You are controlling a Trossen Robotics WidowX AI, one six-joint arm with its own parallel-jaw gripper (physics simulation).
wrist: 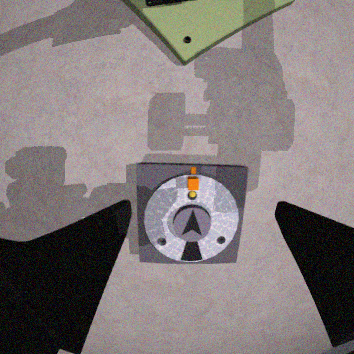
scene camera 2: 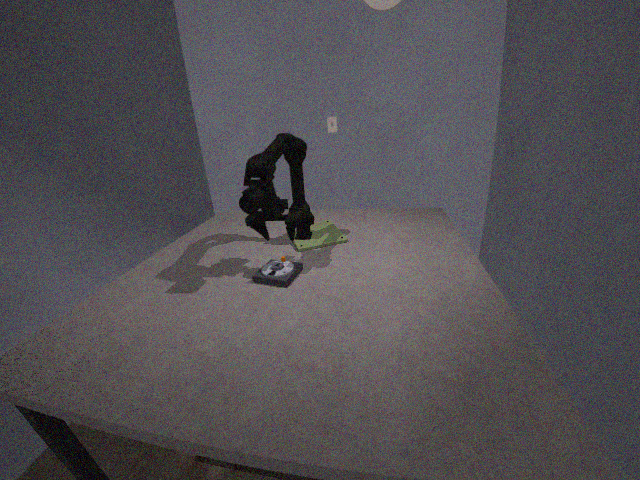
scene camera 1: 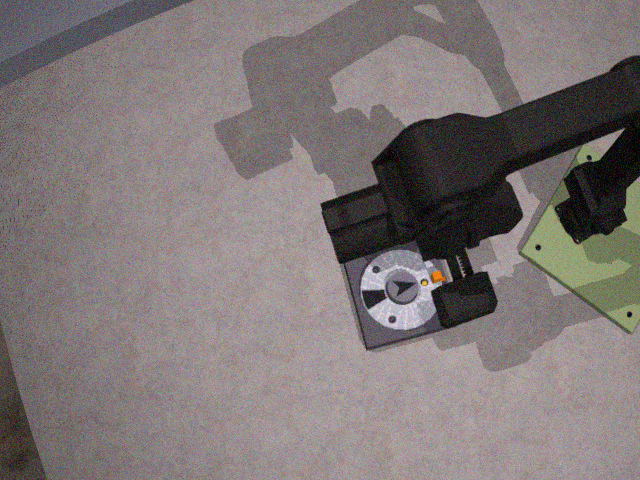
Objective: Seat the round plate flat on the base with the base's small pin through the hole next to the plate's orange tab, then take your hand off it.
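Places are measured from the arm's base along level axes (x back, y down, z right), in metres.
Where they show: gripper, fingertip midpoint: point(wrist: 205, 208) point(scene camera 2: 280, 240) point(scene camera 1: 444, 260); arm's base at its link origin: point(scene camera 2: 303, 235) point(scene camera 1: 581, 216).
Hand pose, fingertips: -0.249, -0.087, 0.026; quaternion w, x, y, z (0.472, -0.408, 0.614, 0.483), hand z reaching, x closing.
Each offset is from my fingertips to the centre of the thing, as dx, dy, dz. "*": to the spot under its first point. Level surfaces: height alone.
The silver round plate @(-0.044, +0.075, +0.010) point(scene camera 1: 379, 310) point(scene camera 2: 285, 268) point(wrist: 226, 215) lies on the square dark base @(-0.043, +0.090, +0.010) point(scene camera 1: 371, 338) point(scene camera 2: 272, 282) point(wrist: 149, 254) and looks flat. Its orange tab @(+0.002, +0.071, +0.001) point(scene camera 1: 437, 276) point(scene camera 2: 282, 258) point(wrist: 193, 183) lines up with a small orange mark @(* +0.011, +0.085, -0.004) point(wrist: 193, 170) on the base in the wrist view. A yellow pin tip @(* -0.013, +0.081, +0.003) point(scene camera 1: 424, 282) point(wrist: 192, 195) shows in the hole next to the tab. Two other plate holes are dark. My gripper point(scene camera 1: 410, 263) point(scene camera 2: 280, 240) point(wrist: 205, 208) is wide open and empty above the base, apart from the plate. It hides part of the base in scene camera 1.
A green board point(scene camera 1: 555, 263) point(scene camera 2: 321, 242) point(wrist: 187, 52) with dark holes lies under the arm's mount, beyond the base in the wrist view. The arm's shadows fall across the table @(dy +0.110) point(scene camera 1: 206, 335) point(scene camera 2: 361, 330). Walls stand around the table in scene camera 2.
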